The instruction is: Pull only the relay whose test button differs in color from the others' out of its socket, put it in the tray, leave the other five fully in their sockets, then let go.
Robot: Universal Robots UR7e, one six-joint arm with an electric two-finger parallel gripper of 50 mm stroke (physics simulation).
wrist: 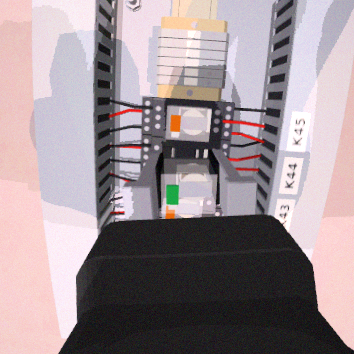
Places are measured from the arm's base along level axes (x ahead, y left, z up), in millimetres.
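Pixels of known places: gripper, between the fingertips: (186,167).
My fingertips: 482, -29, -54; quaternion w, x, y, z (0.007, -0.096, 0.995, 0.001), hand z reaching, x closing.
Note:
Ahead of a thing's pixels: the offset from my fingertips to its top centre, as dx, dy, dz. "pt": to the spot under its first point.
The relay with the green test button {-1, +4, +37} (190,193) is between the fingers in the wrist view, at lower centre. My gripper (186,167) is shut on it, one grey finger on each side. The relay stands raised, and black socket {pt -1, -2, -53} (187,149) with pale slots shows just above it in the picture. A relay with an orange test button {+3, -26, -8} (194,123) sits in its socket farther up. Part of another orange test button {+6, +35, -8} (170,213) shows below the green one. The black gripper body hides the lower relays. The tray does not show in this view.
Slotted grey wire ducts {+81, +32, -14} (104,90) {-84, +19, -14} (277,80) run along both sides, with red and black wires leading to the sockets. A ribbed grey block with tan ends {+6, -66, -31} (170,57) stands above the relays. Labels K45 {pt -71, -32, -14} (298,131), K44 {pt -73, -2, -14} (291,175) and K43 {pt -76, +28, -14} (284,215) are at right.

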